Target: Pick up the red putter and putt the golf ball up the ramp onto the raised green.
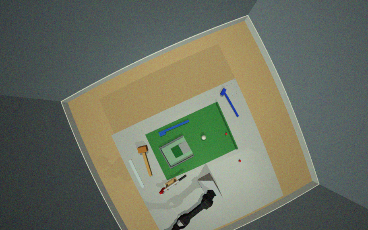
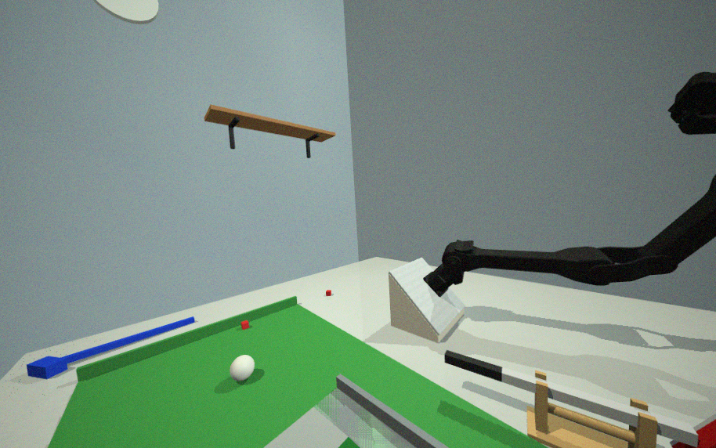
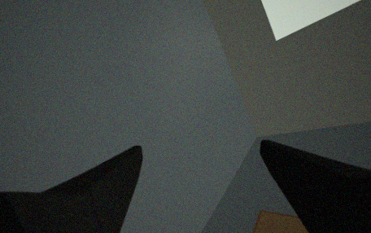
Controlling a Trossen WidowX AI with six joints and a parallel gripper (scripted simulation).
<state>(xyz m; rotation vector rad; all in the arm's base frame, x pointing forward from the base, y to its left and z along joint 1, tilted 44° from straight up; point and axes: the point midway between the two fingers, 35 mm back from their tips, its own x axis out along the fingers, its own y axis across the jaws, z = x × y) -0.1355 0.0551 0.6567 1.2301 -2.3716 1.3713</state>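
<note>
My gripper tip is now 38 cm short of the wooden stand, 21 cm to the left of it and 52 cm above it. From my gripper tip the other things lie so: white golf ball 60 cm ahead, 69 cm to the right, 53 cm below; green mat 61 cm ahead, 58 cm to the right, 55 cm below; pale bar 62 cm ahead, 3 cm to the left, 55 cm below.
</note>
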